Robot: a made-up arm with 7 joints.
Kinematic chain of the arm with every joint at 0, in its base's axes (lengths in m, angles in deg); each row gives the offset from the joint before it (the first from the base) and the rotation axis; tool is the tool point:
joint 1: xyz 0 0 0.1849 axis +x
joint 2: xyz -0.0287 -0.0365 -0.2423 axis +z
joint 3: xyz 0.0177 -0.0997 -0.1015 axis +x
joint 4: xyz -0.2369 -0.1 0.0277 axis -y
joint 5: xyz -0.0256 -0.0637 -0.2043 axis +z
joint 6: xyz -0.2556 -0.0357 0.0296 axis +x
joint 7: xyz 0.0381 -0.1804 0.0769 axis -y
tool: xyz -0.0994 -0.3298 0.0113
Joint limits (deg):
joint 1: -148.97..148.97
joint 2: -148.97..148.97
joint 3: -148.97..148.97
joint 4: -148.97..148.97
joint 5: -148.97..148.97
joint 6: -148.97..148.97
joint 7: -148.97..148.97
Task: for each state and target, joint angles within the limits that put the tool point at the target. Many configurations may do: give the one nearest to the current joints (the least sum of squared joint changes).
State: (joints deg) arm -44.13 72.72 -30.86 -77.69 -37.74 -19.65 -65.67
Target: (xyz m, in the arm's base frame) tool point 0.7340 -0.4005 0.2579
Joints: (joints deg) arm -26.33 81.03 10.23 -77.37 -6.07 -6.89 -69.58
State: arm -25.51 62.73 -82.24 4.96 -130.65 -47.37 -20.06
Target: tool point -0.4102 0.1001 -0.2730
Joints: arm 9.49 38.37 -74.07 4.18 -128.91 -53.43 -21.77
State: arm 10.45 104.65 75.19 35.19 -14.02 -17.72 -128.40
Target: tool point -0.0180 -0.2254 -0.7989
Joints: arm 25.67 97.99 91.45 54.09 -31.22 -27.26 -129.66
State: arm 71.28 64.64 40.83 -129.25 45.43 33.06 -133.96
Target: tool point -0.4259 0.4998 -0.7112
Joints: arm 67.62 45.94 54.30 -125.26 80.23 22.43 -137.94
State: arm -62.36 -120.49 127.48 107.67 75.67 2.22 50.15
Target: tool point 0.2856 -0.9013 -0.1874
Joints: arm -57.06 -115.89 148.97 87.23 57.36 2.66 54.35
